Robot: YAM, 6 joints.
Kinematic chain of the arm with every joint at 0, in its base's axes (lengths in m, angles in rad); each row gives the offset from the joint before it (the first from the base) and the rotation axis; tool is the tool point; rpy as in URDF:
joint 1: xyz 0 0 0.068 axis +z
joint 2: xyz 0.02 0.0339 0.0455 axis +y
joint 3: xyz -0.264 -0.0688 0 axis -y
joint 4: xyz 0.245 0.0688 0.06 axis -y
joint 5: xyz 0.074 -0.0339 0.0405 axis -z
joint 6: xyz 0.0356 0 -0.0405 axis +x
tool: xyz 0 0 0 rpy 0 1.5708 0
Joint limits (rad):
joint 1: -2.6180..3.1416
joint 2: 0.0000..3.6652
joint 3: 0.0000..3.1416
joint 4: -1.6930..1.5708
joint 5: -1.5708..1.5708
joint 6: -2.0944..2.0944
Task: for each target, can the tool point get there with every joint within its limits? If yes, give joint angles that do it. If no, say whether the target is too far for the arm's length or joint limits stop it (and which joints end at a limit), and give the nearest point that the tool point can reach.
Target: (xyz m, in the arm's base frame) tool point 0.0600 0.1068 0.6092
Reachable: yes | joints -1.9912 0.6468 1.9709 -0.4250 -0.3202 -0.8893
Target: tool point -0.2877 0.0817 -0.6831
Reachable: no: too far | nearest point -0.2655 0.0754 -0.3793 | short by 0.305 m
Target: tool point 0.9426 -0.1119 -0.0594
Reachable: no: too far | nearest point 0.6308 -0.0749 -0.0010 | short by 0.319 m
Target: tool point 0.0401 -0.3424 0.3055
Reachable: yes | joints -1.5386 1.8109 1.6881 -1.3398 -0.9552 1.1519
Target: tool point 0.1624 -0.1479 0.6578
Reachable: yes | joints 2.5426 0.9787 2.4598 0.6940 -1.0354 -0.1015
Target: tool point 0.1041 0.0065 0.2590
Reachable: yes | joints -0.2671 0.3340 0.3626 -0.1233 -1.2478 -1.1711
